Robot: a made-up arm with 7 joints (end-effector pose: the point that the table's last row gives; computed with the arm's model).
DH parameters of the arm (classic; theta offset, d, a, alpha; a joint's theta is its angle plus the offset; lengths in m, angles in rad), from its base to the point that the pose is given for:
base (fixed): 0.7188 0 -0.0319 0
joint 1: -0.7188 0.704 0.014 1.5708
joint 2: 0 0.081 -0.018 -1.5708
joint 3: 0 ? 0.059 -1.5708
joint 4: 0 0.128 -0.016 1.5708
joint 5: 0 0.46 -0.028 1.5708
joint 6: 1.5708 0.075 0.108 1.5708
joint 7: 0 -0.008 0.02 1.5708
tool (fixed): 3.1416 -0.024 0 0
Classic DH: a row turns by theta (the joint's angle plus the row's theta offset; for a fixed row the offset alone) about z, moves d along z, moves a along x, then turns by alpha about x.
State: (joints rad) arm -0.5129 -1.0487 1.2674 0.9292 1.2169 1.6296 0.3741
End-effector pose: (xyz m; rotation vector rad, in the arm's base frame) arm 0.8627 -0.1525 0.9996 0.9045 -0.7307 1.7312
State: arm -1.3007 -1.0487 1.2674 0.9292 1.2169 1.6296 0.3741
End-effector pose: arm 0.5082 -0.7422 0.9996 0.5040 -0.9283 1.0281
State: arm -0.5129 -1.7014 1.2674 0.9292 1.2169 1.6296 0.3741
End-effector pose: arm 0.8717 -0.1576 0.4389 1.5323 -0.6250 1.2728
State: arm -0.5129 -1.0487 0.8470 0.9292 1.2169 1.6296 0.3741
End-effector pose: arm 0.8757 -0.2807 0.8706 0.7240 -0.4022 1.5049
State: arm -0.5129 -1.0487 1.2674 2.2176 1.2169 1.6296 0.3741
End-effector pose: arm 0.4353 0.0448 0.7433 1.6282 0.5852 2.1317
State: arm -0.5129 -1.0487 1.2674 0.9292 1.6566 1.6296 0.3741
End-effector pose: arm 0.8358 -0.0796 0.9918 1.3234 -0.9873 1.5494
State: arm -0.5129 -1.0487 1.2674 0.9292 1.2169 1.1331 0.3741
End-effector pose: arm 0.9139 -0.1270 1.0089 0.9045 -0.8392 2.2334
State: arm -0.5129 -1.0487 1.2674 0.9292 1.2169 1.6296 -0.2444
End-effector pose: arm 0.8685 -0.1706 0.9996 0.3251 -0.3165 1.8692
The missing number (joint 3, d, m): 0.62
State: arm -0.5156 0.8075 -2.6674 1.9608 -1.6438 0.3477 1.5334
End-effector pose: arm -0.8722 -0.1501 0.7293 2.4577 -0.1010 -0.5934
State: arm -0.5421 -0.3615 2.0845 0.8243 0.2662 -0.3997 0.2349
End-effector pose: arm 0.2303 0.2181 1.7363 1.0059 -0.5870 -1.8723
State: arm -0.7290 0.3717 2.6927 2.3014 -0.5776 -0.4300 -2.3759
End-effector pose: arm -0.3977 0.3915 0.7694 -0.2572 0.3355 0.9053
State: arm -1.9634 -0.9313 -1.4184 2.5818 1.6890 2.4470 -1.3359
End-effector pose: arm -0.3783 -0.1684 0.8476 -2.8153 -0.0936 0.8005
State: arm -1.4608 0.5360 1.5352 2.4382 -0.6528 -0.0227 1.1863
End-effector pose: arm 0.3720 0.2036 0.8983 0.8145 2.5222 -0.0248
